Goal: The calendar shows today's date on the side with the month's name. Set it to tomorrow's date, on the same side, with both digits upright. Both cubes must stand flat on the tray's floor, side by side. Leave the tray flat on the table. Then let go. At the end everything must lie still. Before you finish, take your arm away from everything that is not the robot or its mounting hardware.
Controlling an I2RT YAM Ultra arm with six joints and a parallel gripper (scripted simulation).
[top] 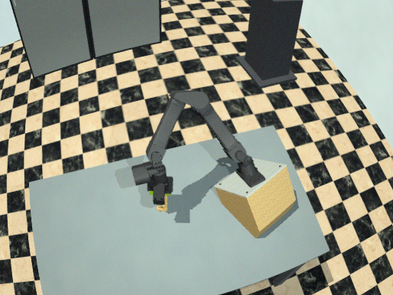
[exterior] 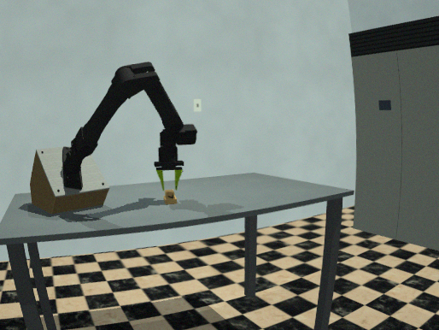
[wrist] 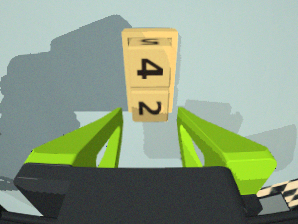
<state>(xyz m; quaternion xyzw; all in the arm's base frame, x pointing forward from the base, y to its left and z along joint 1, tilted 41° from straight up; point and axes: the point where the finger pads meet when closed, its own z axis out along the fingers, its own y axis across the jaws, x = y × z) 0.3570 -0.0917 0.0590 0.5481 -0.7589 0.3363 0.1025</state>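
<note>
The tan tray lies 10 mm ahead of my hand, 20 mm to the left of it and 50 mm below it.
</note>
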